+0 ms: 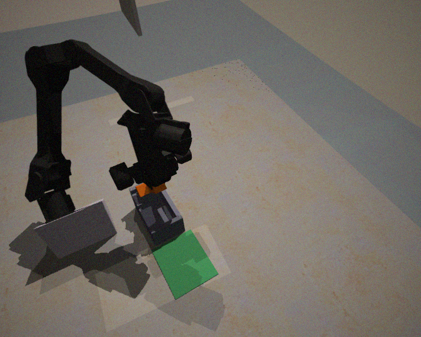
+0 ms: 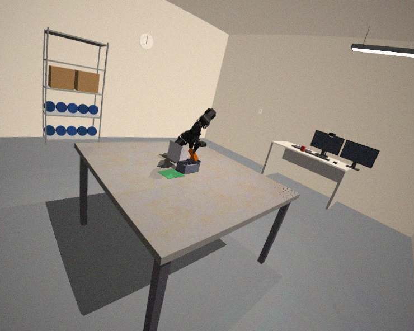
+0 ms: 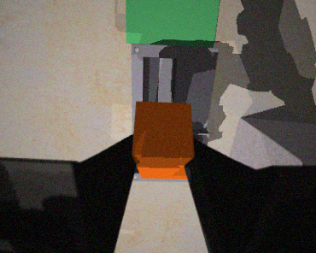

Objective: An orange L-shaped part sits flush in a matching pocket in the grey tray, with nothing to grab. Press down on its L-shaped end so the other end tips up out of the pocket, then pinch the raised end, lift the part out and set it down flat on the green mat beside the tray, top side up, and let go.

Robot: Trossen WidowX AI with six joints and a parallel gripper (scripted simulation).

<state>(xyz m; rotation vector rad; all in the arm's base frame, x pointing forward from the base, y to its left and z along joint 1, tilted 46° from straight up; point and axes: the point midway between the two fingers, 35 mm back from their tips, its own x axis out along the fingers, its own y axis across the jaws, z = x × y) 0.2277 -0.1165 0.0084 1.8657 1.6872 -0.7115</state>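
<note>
The green mat is 17 cm below my gripper tip, 14 cm to the right of it and 2 cm behind it. The rest, counted from my gripper tip: orange L-shaped part 3 cm to the left, 3 cm below, 1 cm behind.
</note>
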